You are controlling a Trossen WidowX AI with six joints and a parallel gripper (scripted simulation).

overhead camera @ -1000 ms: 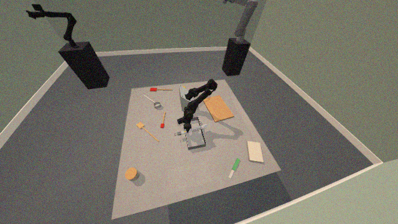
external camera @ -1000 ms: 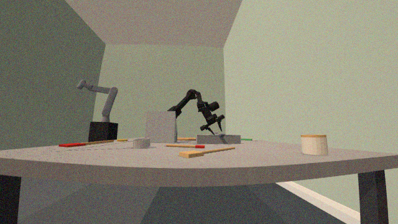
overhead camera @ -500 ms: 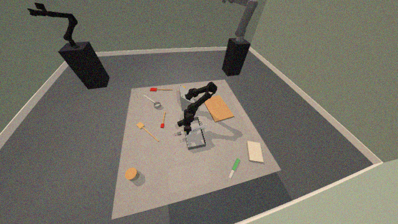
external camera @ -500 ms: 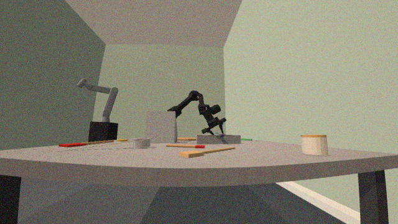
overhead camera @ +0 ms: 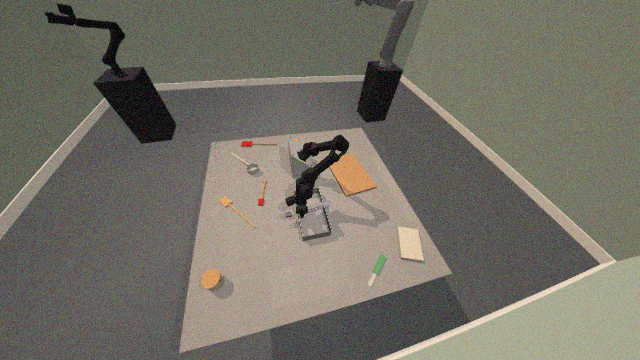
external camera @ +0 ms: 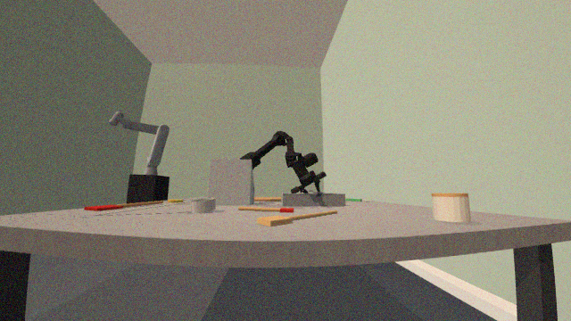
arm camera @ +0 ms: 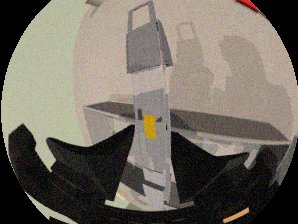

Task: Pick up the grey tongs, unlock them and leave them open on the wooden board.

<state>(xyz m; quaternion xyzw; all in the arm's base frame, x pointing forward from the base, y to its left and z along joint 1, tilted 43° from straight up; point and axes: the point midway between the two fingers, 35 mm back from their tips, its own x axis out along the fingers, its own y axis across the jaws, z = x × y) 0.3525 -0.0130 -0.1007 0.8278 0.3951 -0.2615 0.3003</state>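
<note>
The roasting tin lies 10 mm behind my gripper tip, 60 mm to the left of it and 10 mm below it. The rest, counted from my gripper tip: red brush: 220 mm behind, 210 mm to the right, 30 mm below; green-handled tool: 390 mm ahead, 300 mm to the left, 30 mm below; yellow lock piece: 20 mm behind, 20 mm to the right, 30 mm above.
</note>
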